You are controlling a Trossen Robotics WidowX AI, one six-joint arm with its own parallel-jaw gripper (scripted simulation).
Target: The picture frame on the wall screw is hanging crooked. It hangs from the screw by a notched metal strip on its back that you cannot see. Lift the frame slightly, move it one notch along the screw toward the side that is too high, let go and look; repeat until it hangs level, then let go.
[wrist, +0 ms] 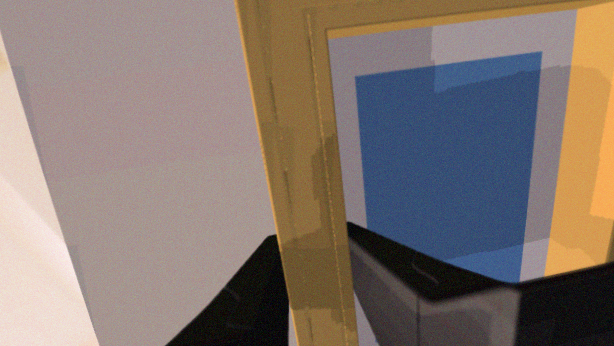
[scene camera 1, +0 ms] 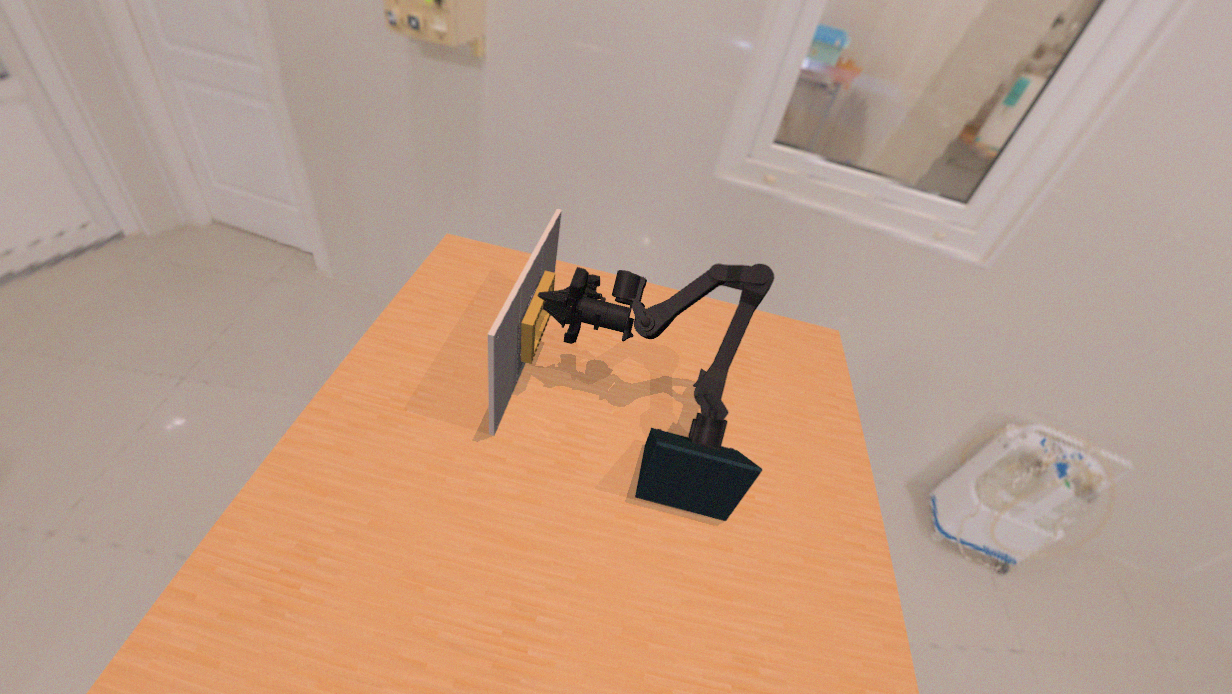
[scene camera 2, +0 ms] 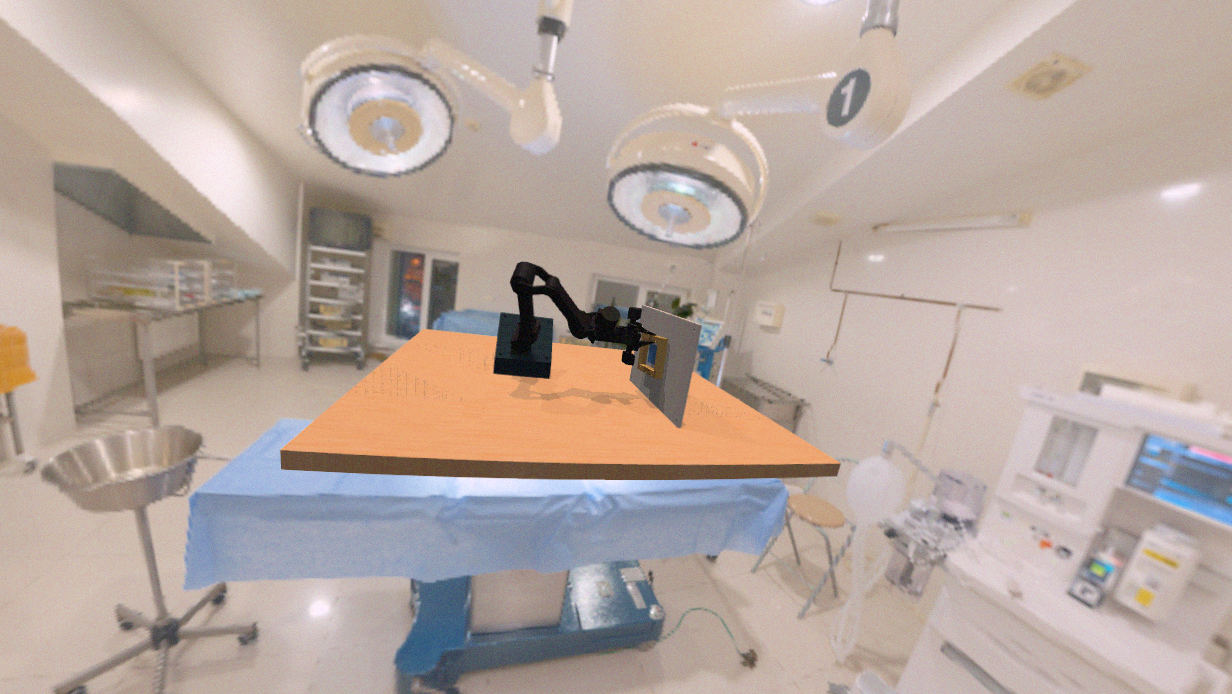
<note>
In view: my gripper [scene camera 1: 538,298], a picture frame [scene camera 1: 533,325] and a grey wall panel [scene camera 1: 504,338].
The picture frame shows as well in the wrist view [wrist: 474,139] and in scene camera 2 [scene camera 2: 651,361]. My gripper shows as well in the wrist view [wrist: 310,240] and in scene camera 2 [scene camera 2: 655,338]. The grey wall panel shows as well in the wrist view [wrist: 144,127].
</note>
